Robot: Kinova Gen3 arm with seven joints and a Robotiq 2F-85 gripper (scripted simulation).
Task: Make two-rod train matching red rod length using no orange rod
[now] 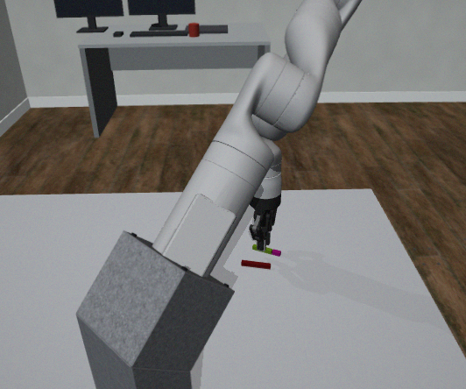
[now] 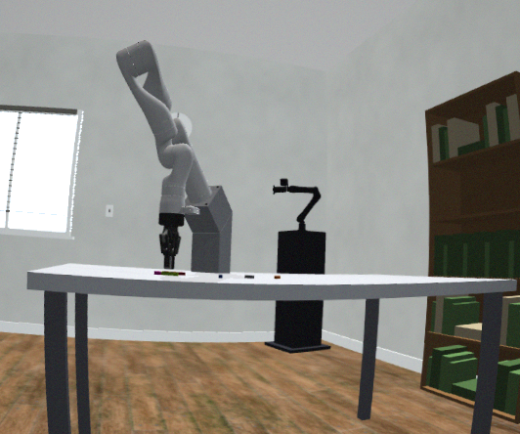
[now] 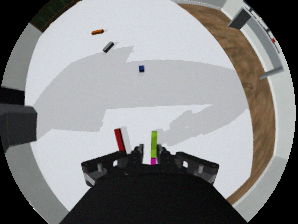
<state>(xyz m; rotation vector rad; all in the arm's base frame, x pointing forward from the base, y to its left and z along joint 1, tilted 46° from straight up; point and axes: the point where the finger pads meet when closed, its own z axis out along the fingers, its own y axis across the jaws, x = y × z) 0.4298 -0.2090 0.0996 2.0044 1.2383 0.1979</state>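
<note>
The lime rod lies 10 mm ahead of my hand and 30 mm below it. The rest, counted from my hand: red rod 50 mm behind, 30 mm to the left, 30 mm below; then blue rod 70 mm ahead, 130 mm to the left, 30 mm below; then magenta rod 10 mm behind, 30 mm to the right, 30 mm below.
</note>
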